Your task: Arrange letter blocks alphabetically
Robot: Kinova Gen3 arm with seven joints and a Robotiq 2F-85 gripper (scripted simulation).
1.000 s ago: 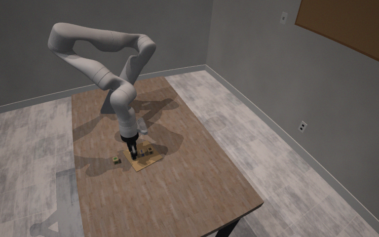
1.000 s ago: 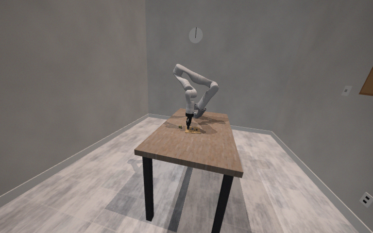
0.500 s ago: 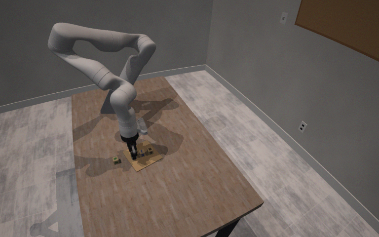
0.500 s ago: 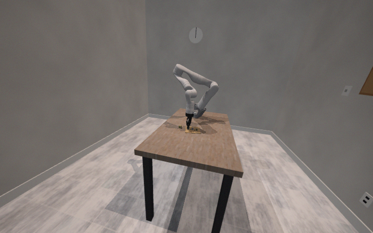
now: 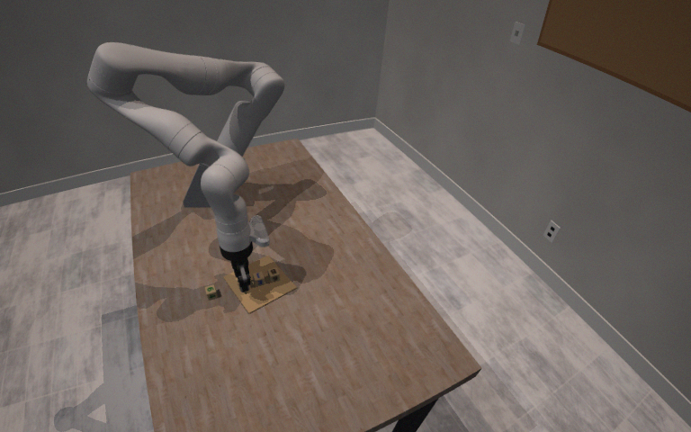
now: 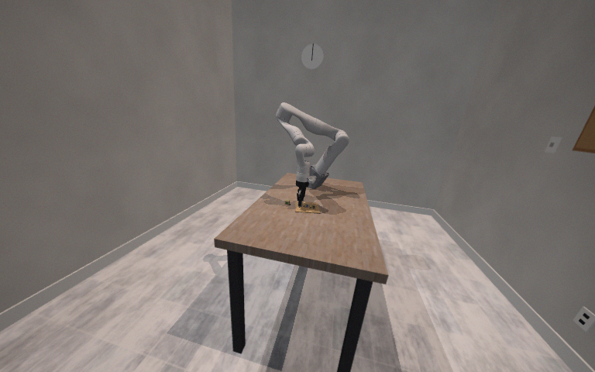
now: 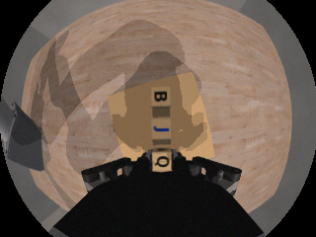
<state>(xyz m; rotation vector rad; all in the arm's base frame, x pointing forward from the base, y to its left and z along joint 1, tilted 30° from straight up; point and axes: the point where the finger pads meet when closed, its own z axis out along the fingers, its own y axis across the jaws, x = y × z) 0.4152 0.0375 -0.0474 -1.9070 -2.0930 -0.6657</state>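
The block is 1 cm below my hand. From my hand the other things lie so: tan mat 4 cm to the left, 2 cm below, 1 cm behind.
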